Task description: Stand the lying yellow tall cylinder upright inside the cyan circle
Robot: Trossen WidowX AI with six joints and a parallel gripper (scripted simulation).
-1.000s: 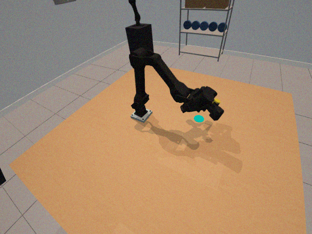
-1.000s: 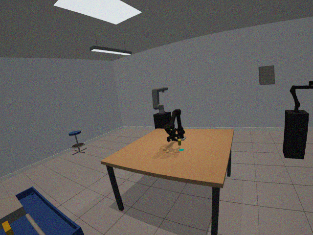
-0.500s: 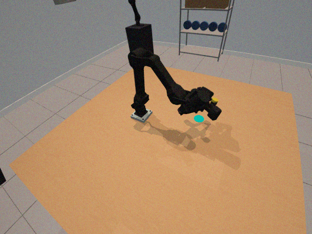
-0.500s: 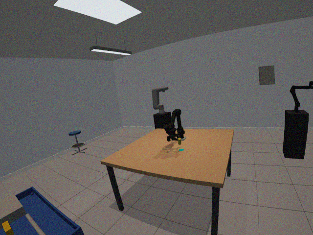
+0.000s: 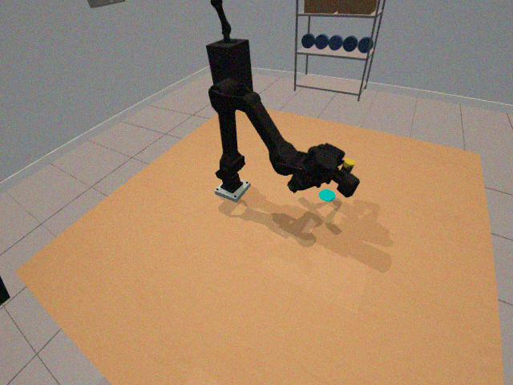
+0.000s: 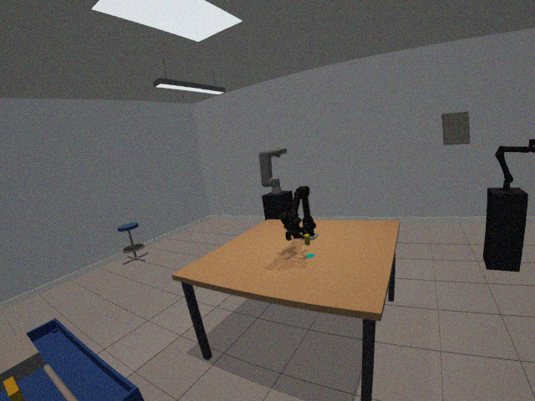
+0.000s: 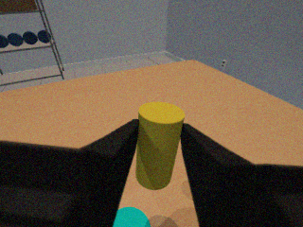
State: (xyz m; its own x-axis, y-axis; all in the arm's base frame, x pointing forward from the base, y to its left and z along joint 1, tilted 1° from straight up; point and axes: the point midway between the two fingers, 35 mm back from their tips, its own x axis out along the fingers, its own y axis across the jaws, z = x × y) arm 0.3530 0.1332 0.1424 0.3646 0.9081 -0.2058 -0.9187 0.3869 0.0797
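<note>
My gripper tip is 150 mm above the cyan circle, 40 mm past it and 10 mm to the left of it. From my gripper tip the other things lie so: yellow tall cylinder (20 mm below).
</note>
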